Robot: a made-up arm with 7 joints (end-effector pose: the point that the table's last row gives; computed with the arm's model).
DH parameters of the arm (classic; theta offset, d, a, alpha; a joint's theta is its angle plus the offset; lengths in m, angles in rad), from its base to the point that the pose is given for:
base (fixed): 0 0.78 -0.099 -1.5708
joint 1: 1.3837 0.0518 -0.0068 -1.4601
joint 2: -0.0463 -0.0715 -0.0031 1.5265
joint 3: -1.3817 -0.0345 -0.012 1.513
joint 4: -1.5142 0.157 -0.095 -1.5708
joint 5: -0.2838 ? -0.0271 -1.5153
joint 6: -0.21 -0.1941 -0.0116 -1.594
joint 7: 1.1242 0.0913 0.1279 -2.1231
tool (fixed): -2.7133 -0.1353 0 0
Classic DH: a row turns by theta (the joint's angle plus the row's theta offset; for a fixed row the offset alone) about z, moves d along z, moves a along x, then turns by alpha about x.
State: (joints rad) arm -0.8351 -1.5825 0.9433 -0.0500 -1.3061 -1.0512 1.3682
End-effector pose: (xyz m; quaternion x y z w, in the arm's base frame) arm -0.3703 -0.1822 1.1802 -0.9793 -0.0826 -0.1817 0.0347
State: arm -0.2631 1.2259 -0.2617 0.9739 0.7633 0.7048 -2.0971
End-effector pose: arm -0.2873 0.2720 0.7996 0.3355 0.1239 0.7850 0.5059
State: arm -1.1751 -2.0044 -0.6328 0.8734 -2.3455 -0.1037 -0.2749
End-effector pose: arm -0.2881 0.1238 0.5568 -0.2217 -0.0227 0.0347 0.9742
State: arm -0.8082 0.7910 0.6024 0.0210 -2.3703 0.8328 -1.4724
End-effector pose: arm -0.1897 0.1777 0.8840 -0.5242 0.7589 -0.0464 0.3835
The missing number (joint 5, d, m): 0.0338
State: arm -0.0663 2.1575 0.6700 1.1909 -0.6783 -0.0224 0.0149
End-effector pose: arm 0.2245 0.4476 0.6447 0.0983 -0.9153 -0.0229 0.3900
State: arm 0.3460 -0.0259 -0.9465 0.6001 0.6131 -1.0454 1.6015
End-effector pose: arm -0.3304 -0.1194 1.1295 -0.9471 0.0360 0.0691 0.3112
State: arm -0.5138 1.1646 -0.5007 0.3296 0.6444 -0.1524 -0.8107
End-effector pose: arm -0.2597 0.1668 0.9452 -0.3529 0.5368 0.6466 0.4113
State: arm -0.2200 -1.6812 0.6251 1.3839 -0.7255 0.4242 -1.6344
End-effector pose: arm 0.0293 -0.1578 0.6466 0.1504 0.5007 -0.7863 0.3292
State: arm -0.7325 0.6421 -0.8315 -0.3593 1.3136 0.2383 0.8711
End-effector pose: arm -0.4686 0.0096 0.6825 -0.4769 0.0713 0.1906 0.8550
